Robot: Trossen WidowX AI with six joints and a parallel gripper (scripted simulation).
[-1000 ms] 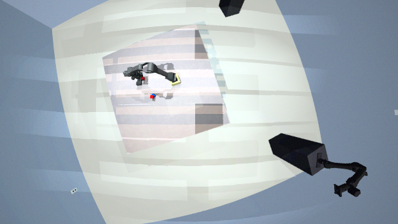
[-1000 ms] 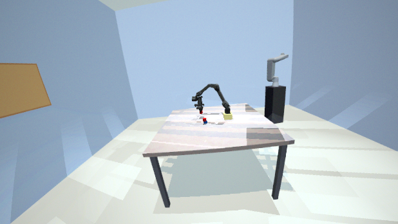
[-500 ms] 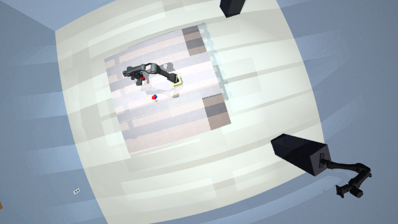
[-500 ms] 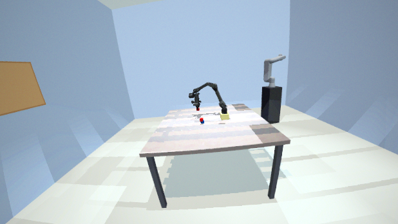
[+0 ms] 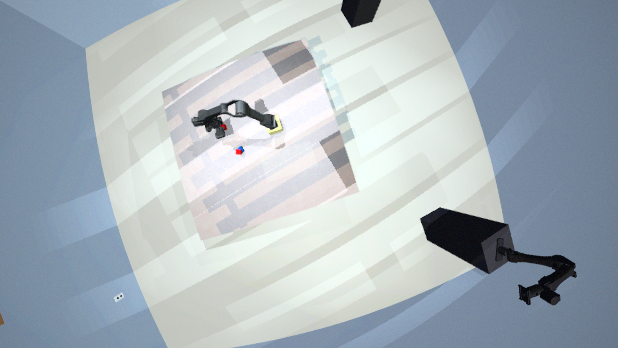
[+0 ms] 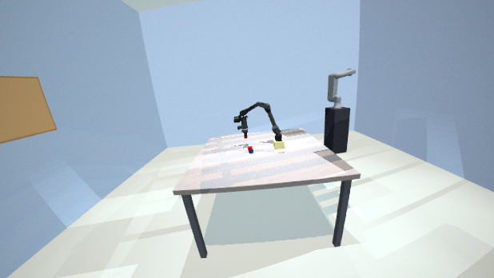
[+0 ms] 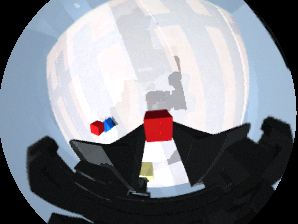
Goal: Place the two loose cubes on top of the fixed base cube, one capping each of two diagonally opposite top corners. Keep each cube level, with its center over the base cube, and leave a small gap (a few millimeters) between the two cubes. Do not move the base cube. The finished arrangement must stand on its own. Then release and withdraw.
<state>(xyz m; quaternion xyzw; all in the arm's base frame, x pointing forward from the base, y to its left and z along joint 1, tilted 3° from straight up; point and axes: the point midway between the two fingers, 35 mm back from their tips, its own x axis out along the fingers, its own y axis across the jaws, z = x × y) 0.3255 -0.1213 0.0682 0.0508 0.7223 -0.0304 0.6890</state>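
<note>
Now: the blue base cube 20 mm behind my gripper tip, 170 mm to the left of it and 100 mm below it. The rest, counted from my gripper tip: red cube (right at my gripper tip).
</note>
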